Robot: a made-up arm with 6 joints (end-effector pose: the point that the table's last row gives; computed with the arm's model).
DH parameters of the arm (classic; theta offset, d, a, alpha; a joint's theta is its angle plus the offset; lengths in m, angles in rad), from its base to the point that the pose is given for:
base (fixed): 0 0.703 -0.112 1.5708
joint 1: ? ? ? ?
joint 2: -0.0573 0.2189 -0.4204 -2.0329
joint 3: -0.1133 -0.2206 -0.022 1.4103
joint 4: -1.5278 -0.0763 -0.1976 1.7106
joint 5: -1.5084 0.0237 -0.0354 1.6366
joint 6: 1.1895 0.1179 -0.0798 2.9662
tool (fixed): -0.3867 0.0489 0 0
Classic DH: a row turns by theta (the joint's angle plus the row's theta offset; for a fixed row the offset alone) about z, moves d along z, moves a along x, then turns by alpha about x.
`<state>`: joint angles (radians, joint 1 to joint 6).
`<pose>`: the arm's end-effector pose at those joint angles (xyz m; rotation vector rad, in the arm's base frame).
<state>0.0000 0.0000 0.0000 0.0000 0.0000 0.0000</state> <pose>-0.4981 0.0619 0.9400 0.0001 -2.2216 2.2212</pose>
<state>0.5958 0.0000 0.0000 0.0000 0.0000 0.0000</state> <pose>-0.5645 0.0619 0.6825 0.5777 1.8821 -1.8818</pose>
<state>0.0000 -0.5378 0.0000 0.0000 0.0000 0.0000</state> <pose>-0.4046 0.2329 1.0214 -0.1728 -1.7574 1.9488</pose>
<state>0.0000 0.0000 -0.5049 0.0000 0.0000 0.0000</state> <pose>-0.4702 0.0595 0.9516 0.5275 1.9169 -1.9812</pose>
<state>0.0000 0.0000 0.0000 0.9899 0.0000 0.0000</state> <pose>-0.7402 -0.0123 0.9817 -0.9680 1.7782 -1.5292</pose>
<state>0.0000 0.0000 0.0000 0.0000 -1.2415 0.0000</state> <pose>-0.4981 -0.0310 0.9778 0.0000 -3.0991 0.5147</pose>
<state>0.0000 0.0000 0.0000 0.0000 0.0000 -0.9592</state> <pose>-0.5487 0.0739 0.9927 0.6877 1.5517 -1.6614</pose>
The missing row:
joint 1: -0.2192 -0.1081 -0.0323 -1.0422
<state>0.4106 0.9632 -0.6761 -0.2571 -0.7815 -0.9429</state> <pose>-0.3922 -0.3294 0.6901 0.7693 1.2532 0.5051</pose>
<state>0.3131 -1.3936 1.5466 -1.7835 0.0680 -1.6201</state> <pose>-0.5094 0.3533 0.8994 0.8298 -0.1744 2.0688</pose>
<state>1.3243 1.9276 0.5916 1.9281 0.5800 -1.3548</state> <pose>-0.0468 -0.6524 1.1593 -1.9201 -0.8264 0.4471</pose>
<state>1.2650 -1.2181 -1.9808 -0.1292 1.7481 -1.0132</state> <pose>-0.4692 0.1766 0.8867 -1.2627 1.4040 1.1628</pose>
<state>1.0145 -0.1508 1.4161 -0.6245 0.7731 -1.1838</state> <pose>-0.5172 0.1441 0.3965 0.0391 0.8766 -2.5104</pose>
